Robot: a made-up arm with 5 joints.
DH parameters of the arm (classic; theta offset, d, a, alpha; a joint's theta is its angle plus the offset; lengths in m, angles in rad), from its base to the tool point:
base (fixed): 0 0.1 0 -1.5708
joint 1: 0 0.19 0.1 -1.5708
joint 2: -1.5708 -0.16 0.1 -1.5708
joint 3: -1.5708 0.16 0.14 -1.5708
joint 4: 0 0.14 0.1 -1.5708
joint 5: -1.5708 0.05 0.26 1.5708
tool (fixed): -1.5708 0.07 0 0
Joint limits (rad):
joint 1: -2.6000..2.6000
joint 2: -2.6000..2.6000
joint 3: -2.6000..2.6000
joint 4: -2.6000..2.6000
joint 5: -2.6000..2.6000
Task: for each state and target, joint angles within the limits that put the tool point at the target. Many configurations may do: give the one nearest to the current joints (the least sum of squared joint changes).
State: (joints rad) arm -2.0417 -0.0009 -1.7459 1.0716 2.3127
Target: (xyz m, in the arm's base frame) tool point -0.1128 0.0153 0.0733
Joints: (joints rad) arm -1.7372 -0.2382 -1.3324 1.0767 2.4455
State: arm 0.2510 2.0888 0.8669 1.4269 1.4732
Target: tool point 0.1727 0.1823 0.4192
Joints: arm -0.3206 2.5991 0.8467 2.0360 2.1328
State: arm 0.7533 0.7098 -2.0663 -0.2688 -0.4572
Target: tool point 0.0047 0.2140 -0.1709
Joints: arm 0.9031 0.4992 -1.4794 -0.2131 -0.5729
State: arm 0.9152 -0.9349 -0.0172 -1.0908 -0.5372
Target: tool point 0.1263 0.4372 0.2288
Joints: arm 1.3311 -0.7061 0.2493 -0.7716 -1.0586
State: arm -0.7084 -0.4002 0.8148 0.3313 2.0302
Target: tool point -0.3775 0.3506 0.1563
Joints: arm -0.2672 -0.8777 1.1807 0.9181 1.8827
